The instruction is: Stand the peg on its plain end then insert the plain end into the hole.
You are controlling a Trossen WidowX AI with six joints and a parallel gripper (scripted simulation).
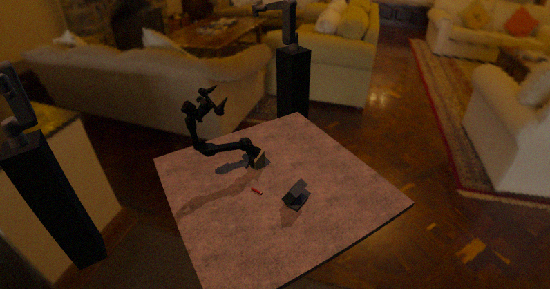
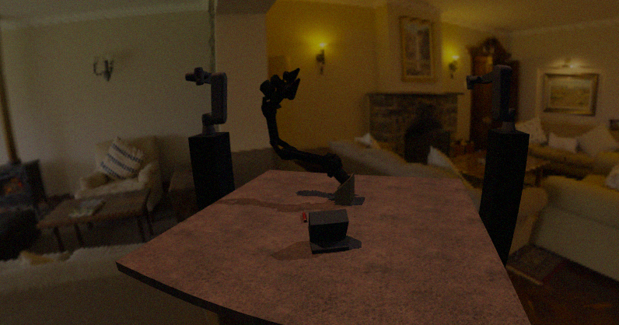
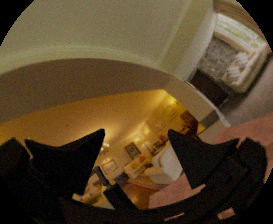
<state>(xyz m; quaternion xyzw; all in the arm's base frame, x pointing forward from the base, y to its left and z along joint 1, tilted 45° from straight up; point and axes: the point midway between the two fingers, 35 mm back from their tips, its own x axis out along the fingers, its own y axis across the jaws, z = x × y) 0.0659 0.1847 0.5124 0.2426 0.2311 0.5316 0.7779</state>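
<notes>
My gripper tip is 620 mm above the red peg, 230 mm short of it and 50 mm to the right of it. The rest, counted from my gripper tip: sloped panel: 550 mm below, 410 mm ahead, 190 mm to the left.
</notes>
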